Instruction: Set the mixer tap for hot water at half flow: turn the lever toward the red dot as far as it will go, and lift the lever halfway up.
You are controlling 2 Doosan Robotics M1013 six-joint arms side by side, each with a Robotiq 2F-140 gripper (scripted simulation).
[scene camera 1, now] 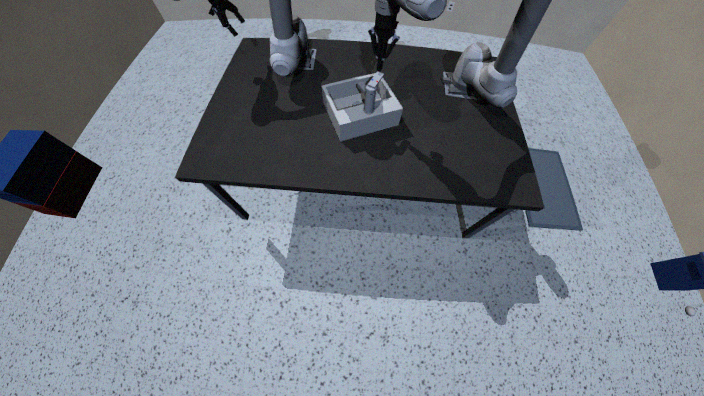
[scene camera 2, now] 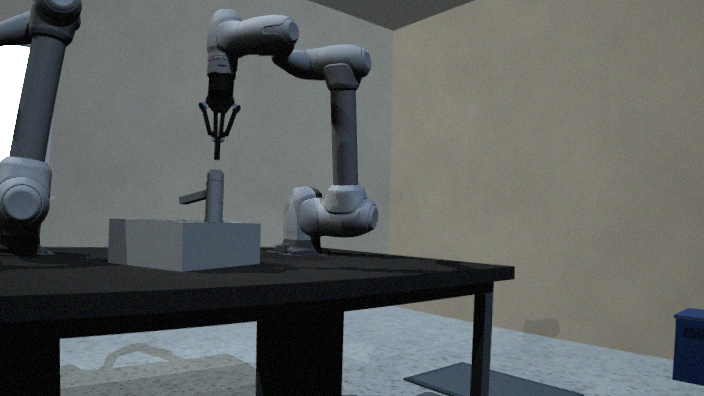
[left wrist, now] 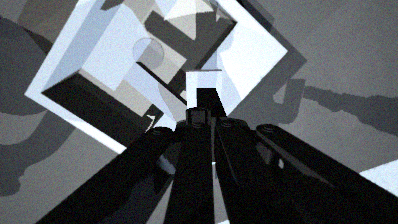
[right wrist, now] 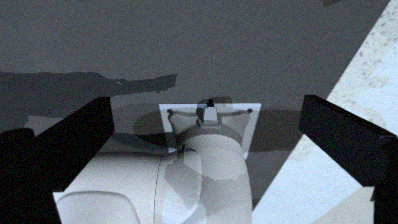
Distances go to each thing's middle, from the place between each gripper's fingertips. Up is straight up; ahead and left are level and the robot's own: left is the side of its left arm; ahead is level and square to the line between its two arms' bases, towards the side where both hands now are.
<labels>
The flat lever [left wrist: 203, 78] lies 7 cm below my left hand [scene camera 2: 216, 159], 3 cm ahead of it and 1 cm to the right of it. Also, from my left hand: white basin [scene camera 1: 347, 103] (30 cm below, 8 cm to the right, 3 cm behind).
Now: right hand 310 mm short of the white basin, 780 mm to the right of it and 190 mm above it. Also, from my right hand: flat lever (370 mm ahead, 860 mm to the left, 40 mm above).
</labels>
